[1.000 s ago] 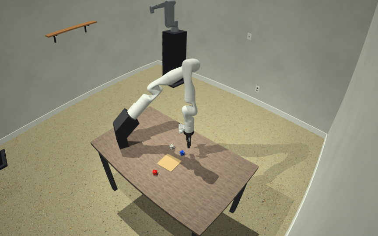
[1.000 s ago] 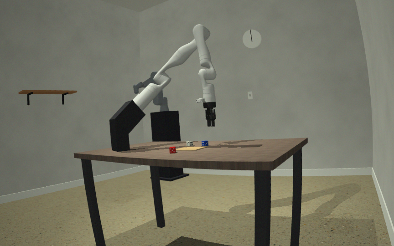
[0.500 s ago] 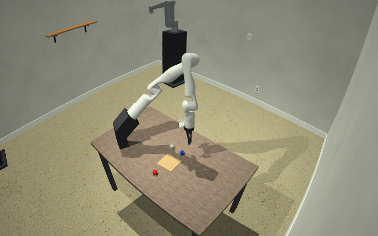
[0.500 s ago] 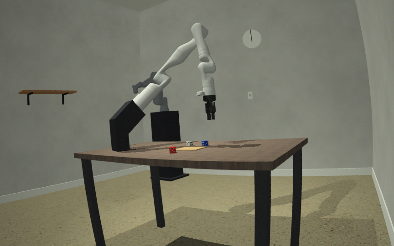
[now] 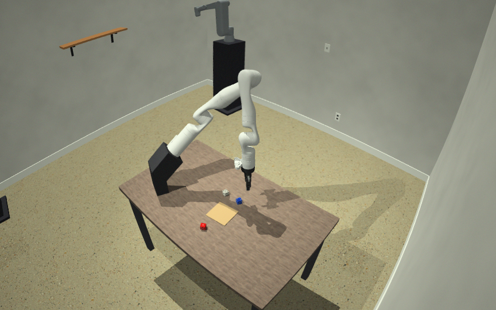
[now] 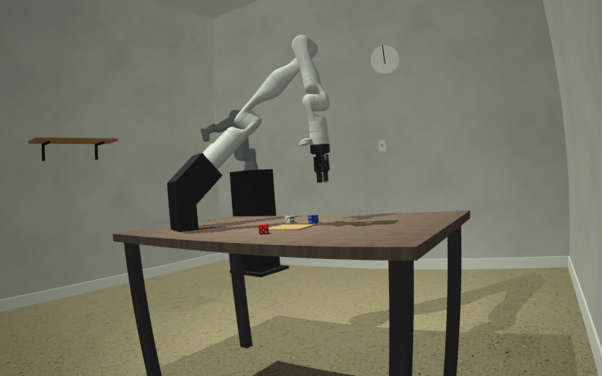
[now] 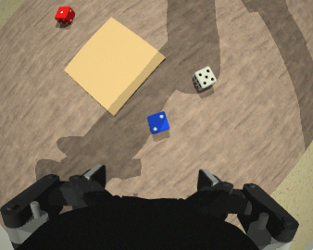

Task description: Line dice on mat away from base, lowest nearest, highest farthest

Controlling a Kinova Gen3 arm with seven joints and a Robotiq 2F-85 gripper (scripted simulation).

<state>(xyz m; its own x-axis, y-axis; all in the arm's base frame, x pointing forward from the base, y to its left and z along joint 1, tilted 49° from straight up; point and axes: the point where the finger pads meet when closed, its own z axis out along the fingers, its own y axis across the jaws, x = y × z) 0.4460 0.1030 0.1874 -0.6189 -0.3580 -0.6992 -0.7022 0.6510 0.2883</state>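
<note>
My hand is 3 cm past the red die, 33 cm to the left of it and 14 cm above it. Also, from my hand: blue die: 4 cm behind, 3 cm to the right, 14 cm below; then tan mat: 4 cm behind, 17 cm to the right, 16 cm below; then white die: 14 cm behind, 4 cm to the right, 14 cm below.
</note>
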